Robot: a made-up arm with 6 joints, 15 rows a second.
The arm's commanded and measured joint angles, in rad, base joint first. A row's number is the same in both.
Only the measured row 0 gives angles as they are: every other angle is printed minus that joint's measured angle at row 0.
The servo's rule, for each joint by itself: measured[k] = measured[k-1] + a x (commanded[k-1-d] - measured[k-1]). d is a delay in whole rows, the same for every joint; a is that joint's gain. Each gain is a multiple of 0.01, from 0.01 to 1. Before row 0 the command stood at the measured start. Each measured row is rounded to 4 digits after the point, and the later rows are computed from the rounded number. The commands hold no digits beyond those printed.
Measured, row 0: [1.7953 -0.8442 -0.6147 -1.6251 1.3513 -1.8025]
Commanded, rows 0 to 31: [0.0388 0.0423 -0.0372 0.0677 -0.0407 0.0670]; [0.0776 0.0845 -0.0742 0.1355 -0.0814 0.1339]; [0.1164 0.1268 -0.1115 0.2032 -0.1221 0.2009]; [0.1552 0.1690 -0.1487 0.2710 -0.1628 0.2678]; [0.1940 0.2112 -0.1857 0.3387 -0.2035 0.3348]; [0.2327 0.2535 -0.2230 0.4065 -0.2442 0.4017]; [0.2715 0.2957 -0.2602 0.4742 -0.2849 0.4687]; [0.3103 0.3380 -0.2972 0.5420 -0.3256 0.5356]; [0.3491 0.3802 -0.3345 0.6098 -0.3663 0.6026]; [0.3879 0.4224 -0.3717 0.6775 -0.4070 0.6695]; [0.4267 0.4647 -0.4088 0.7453 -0.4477 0.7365]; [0.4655 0.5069 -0.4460 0.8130 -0.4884 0.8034]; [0.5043 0.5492 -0.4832 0.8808 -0.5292 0.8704]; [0.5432 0.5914 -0.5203 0.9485 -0.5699 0.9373]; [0.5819 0.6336 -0.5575 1.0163 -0.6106 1.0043]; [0.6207 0.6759 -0.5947 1.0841 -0.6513 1.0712]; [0.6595 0.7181 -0.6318 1.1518 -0.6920 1.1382]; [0.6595 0.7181 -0.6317 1.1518 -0.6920 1.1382]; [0.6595 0.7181 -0.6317 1.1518 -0.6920 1.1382]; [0.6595 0.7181 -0.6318 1.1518 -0.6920 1.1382]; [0.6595 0.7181 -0.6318 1.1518 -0.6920 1.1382]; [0.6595 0.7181 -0.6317 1.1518 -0.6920 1.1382]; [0.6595 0.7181 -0.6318 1.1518 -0.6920 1.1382]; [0.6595 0.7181 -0.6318 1.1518 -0.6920 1.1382]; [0.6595 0.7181 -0.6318 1.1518 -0.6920 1.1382]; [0.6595 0.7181 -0.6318 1.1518 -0.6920 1.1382]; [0.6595 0.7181 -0.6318 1.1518 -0.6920 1.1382]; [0.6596 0.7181 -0.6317 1.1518 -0.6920 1.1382]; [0.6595 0.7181 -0.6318 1.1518 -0.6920 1.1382]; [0.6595 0.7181 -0.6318 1.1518 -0.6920 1.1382]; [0.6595 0.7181 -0.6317 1.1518 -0.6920 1.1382]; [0.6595 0.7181 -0.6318 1.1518 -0.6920 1.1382]
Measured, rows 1 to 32: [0.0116 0.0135 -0.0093 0.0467 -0.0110 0.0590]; [0.0314 0.0362 -0.0255 0.1080 -0.0300 0.1249]; [0.0569 0.0652 -0.0470 0.1737 -0.0549 0.1918]; [0.0864 0.0984 -0.0724 0.2408 -0.0840 0.2587]; [0.1187 0.1345 -0.1007 0.3084 -0.1163 0.3257]; [0.1529 0.1726 -0.1313 0.3761 -0.1508 0.3926]; [0.1885 0.2120 -0.1635 0.4438 -0.1870 0.4596]; [0.2250 0.2523 -0.1969 0.5116 -0.2244 0.5265]; [0.2622 0.2932 -0.2313 0.5794 -0.2627 0.5935]; [0.2999 0.3345 -0.2664 0.6471 -0.3017 0.6604]; [0.3379 0.3762 -0.3020 0.7149 -0.3411 0.7274]; [0.3762 0.4180 -0.3380 0.7826 -0.3809 0.7943]; [0.4146 0.4600 -0.3743 0.8504 -0.4209 0.8613]; [0.4532 0.5020 -0.4108 0.9181 -0.4611 0.9282]; [0.4918 0.5441 -0.4475 0.9859 -0.5015 0.9952]; [0.5305 0.5863 -0.4843 1.0537 -0.5419 1.0621]; [0.5692 0.6285 -0.5212 1.1214 -0.5824 1.1291]; [0.5963 0.6572 -0.5488 1.1424 -0.6120 1.1371]; [0.6153 0.6767 -0.5695 1.1489 -0.6336 1.1381]; [0.6286 0.6899 -0.5851 1.1509 -0.6494 1.1382]; [0.6379 0.6989 -0.5968 1.1515 -0.6609 1.1382]; [0.6444 0.7050 -0.6055 1.1517 -0.6693 1.1382]; [0.6489 0.7092 -0.6121 1.1518 -0.6754 1.1382]; [0.6521 0.7120 -0.6170 1.1518 -0.6799 1.1382]; [0.6543 0.7140 -0.6207 1.1518 -0.6832 1.1382]; [0.6559 0.7153 -0.6235 1.1518 -0.6856 1.1382]; [0.6570 0.7162 -0.6256 1.1518 -0.6873 1.1382]; [0.6578 0.7168 -0.6271 1.1518 -0.6886 1.1382]; [0.6583 0.7172 -0.6283 1.1518 -0.6895 1.1382]; [0.6587 0.7175 -0.6292 1.1518 -0.6902 1.1382]; [0.6589 0.7177 -0.6298 1.1518 -0.6907 1.1382]; [0.6591 0.7178 -0.6303 1.1518 -0.6911 1.1382]
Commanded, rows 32 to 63: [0.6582 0.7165 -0.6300 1.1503 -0.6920 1.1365]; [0.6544 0.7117 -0.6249 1.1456 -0.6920 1.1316]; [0.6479 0.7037 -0.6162 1.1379 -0.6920 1.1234]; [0.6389 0.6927 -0.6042 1.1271 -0.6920 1.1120]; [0.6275 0.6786 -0.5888 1.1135 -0.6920 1.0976]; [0.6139 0.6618 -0.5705 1.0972 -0.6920 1.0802]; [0.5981 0.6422 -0.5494 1.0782 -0.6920 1.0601]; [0.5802 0.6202 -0.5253 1.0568 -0.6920 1.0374]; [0.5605 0.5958 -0.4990 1.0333 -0.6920 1.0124]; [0.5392 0.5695 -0.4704 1.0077 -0.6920 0.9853]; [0.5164 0.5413 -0.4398 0.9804 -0.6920 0.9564]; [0.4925 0.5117 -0.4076 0.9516 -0.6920 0.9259]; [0.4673 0.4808 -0.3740 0.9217 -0.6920 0.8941]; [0.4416 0.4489 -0.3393 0.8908 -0.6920 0.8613]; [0.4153 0.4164 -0.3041 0.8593 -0.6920 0.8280]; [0.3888 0.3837 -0.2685 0.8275 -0.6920 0.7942]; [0.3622 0.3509 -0.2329 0.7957 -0.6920 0.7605]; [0.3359 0.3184 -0.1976 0.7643 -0.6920 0.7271]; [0.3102 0.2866 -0.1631 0.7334 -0.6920 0.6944]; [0.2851 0.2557 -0.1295 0.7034 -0.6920 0.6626]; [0.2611 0.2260 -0.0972 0.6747 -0.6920 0.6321]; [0.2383 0.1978 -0.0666 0.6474 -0.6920 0.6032]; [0.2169 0.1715 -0.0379 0.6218 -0.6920 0.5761]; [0.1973 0.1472 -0.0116 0.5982 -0.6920 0.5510]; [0.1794 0.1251 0.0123 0.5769 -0.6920 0.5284]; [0.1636 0.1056 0.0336 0.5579 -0.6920 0.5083]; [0.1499 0.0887 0.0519 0.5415 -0.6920 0.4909]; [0.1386 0.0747 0.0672 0.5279 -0.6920 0.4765]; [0.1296 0.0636 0.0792 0.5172 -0.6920 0.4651]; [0.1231 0.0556 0.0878 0.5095 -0.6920 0.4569]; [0.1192 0.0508 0.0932 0.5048 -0.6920 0.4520]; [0.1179 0.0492 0.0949 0.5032 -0.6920 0.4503]
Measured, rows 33 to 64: [0.6588 0.7174 -0.6302 1.1508 -0.6913 1.1367]; [0.6575 0.7156 -0.6289 1.1472 -0.6915 1.1322]; [0.6546 0.7118 -0.6257 1.1408 -0.6916 1.1245]; [0.6499 0.7057 -0.6203 1.1313 -0.6917 1.1135]; [0.6432 0.6970 -0.6124 1.1190 -0.6918 1.0995]; [0.6344 0.6857 -0.6019 1.1040 -0.6919 1.0825]; [0.6235 0.6718 -0.5888 1.0862 -0.6919 1.0628]; [0.6105 0.6553 -0.5729 1.0659 -0.6919 1.0404]; [0.5955 0.6363 -0.5544 1.0434 -0.6919 1.0158]; [0.5786 0.6149 -0.5334 1.0188 -0.6919 0.9890]; [0.5599 0.5913 -0.5100 0.9923 -0.6919 0.9603]; [0.5397 0.5658 -0.4844 0.9642 -0.6919 0.9300]; [0.5180 0.5386 -0.4568 0.9349 -0.6919 0.8984]; [0.4951 0.5099 -0.4274 0.9045 -0.6919 0.8658]; [0.4712 0.4800 -0.3966 0.8733 -0.6919 0.8325]; [0.4465 0.4492 -0.3646 0.8417 -0.6919 0.7988]; [0.4212 0.4177 -0.3317 0.8100 -0.6919 0.7651]; [0.3956 0.3859 -0.2982 0.7785 -0.6919 0.7317]; [0.3700 0.3541 -0.2644 0.7474 -0.6919 0.6989]; [0.3445 0.3226 -0.2307 0.7170 -0.6919 0.6670]; [0.3195 0.2917 -0.1973 0.6878 -0.6919 0.6363]; [0.2951 0.2617 -0.1646 0.6599 -0.6919 0.6072]; [0.2716 0.2328 -0.1329 0.6336 -0.6919 0.5798]; [0.2493 0.2054 -0.1026 0.6092 -0.6919 0.5545]; [0.2283 0.1797 -0.0739 0.5869 -0.6919 0.5315]; [0.2089 0.1560 -0.0470 0.5669 -0.6919 0.5111]; [0.1912 0.1345 -0.0223 0.5494 -0.6919 0.4933]; [0.1754 0.1154 0.0001 0.5346 -0.6919 0.4785]; [0.1617 0.0988 0.0199 0.5226 -0.6919 0.4667]; [0.1501 0.0850 0.0369 0.5136 -0.6919 0.4581]; [0.1408 0.0741 0.0510 0.5075 -0.6919 0.4527]; [0.1339 0.0661 0.0620 0.5045 -0.6919 0.4506]
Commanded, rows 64 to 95: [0.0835 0.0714 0.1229 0.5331 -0.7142 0.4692]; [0.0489 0.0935 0.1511 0.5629 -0.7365 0.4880]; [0.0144 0.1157 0.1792 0.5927 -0.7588 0.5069]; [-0.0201 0.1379 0.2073 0.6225 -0.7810 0.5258]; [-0.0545 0.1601 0.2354 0.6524 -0.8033 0.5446]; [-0.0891 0.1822 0.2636 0.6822 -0.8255 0.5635]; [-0.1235 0.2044 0.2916 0.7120 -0.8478 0.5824]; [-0.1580 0.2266 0.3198 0.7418 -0.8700 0.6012]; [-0.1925 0.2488 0.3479 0.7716 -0.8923 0.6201]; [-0.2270 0.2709 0.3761 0.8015 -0.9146 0.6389]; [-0.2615 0.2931 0.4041 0.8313 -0.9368 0.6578]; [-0.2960 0.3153 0.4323 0.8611 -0.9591 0.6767]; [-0.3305 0.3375 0.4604 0.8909 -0.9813 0.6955]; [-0.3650 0.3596 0.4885 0.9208 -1.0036 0.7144]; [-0.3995 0.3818 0.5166 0.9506 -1.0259 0.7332]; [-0.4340 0.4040 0.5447 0.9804 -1.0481 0.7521]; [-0.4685 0.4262 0.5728 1.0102 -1.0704 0.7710]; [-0.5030 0.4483 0.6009 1.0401 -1.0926 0.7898]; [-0.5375 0.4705 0.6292 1.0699 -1.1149 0.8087]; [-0.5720 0.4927 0.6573 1.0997 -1.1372 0.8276]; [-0.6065 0.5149 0.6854 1.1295 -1.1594 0.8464]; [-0.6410 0.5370 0.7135 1.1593 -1.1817 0.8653]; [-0.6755 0.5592 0.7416 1.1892 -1.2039 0.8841]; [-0.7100 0.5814 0.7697 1.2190 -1.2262 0.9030]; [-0.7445 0.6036 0.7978 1.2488 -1.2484 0.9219]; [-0.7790 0.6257 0.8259 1.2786 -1.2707 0.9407]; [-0.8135 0.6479 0.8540 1.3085 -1.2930 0.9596]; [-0.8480 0.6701 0.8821 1.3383 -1.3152 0.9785]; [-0.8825 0.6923 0.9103 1.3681 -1.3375 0.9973]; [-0.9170 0.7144 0.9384 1.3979 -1.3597 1.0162]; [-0.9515 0.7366 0.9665 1.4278 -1.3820 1.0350]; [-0.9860 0.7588 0.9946 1.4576 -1.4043 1.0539]
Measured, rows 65 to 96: [0.1188 0.0678 0.0772 0.5242 -0.6979 0.4670]; [0.0978 0.0760 0.0957 0.5509 -0.7083 0.4855]; [0.0728 0.0887 0.1166 0.5797 -0.7219 0.5043]; [0.0449 0.1044 0.1393 0.6092 -0.7379 0.5232]; [0.0151 0.1222 0.1633 0.6390 -0.7556 0.5420]; [-0.0162 0.1414 0.1884 0.6688 -0.7745 0.5609]; [-0.0484 0.1616 0.2142 0.6986 -0.7943 0.5798]; [-0.0813 0.1824 0.2406 0.7284 -0.8147 0.5986]; [-0.1147 0.2036 0.2674 0.7582 -0.8357 0.6175]; [-0.1484 0.2251 0.2946 0.7881 -0.8570 0.6363]; [-0.1823 0.2469 0.3220 0.8179 -0.8785 0.6552]; [-0.2164 0.2688 0.3496 0.8477 -0.9003 0.6741]; [-0.2506 0.2908 0.3773 0.8775 -0.9222 0.6929]; [-0.2849 0.3128 0.4051 0.9074 -0.9442 0.7118]; [-0.3193 0.3349 0.4330 0.9372 -0.9663 0.7306]; [-0.3537 0.3570 0.4609 0.9670 -0.9884 0.7495]; [-0.3881 0.3791 0.4889 0.9968 -1.0105 0.7684]; [-0.4226 0.4012 0.5169 1.0267 -1.0327 0.7872]; [-0.4571 0.4234 0.5450 1.0565 -1.0549 0.8061]; [-0.4916 0.4456 0.5731 1.0863 -1.0771 0.8250]; [-0.5261 0.4678 0.6012 1.1161 -1.0993 0.8438]; [-0.5606 0.4899 0.6293 1.1459 -1.1215 0.8627]; [-0.5951 0.5121 0.6574 1.1758 -1.1437 0.8815]; [-0.6296 0.5343 0.6855 1.2056 -1.1660 0.9004]; [-0.6641 0.5565 0.7136 1.2354 -1.1882 0.9193]; [-0.6986 0.5786 0.7417 1.2652 -1.2105 0.9381]; [-0.7331 0.6008 0.7698 1.2951 -1.2328 0.9570]; [-0.7676 0.6230 0.7979 1.3249 -1.2550 0.9759]; [-0.8021 0.6452 0.8260 1.3547 -1.2773 0.9947]; [-0.8366 0.6673 0.8541 1.3845 -1.2995 1.0136]; [-0.8711 0.6895 0.8822 1.4144 -1.3218 1.0324]; [-0.9056 0.7117 0.9103 1.4442 -1.3441 1.0513]
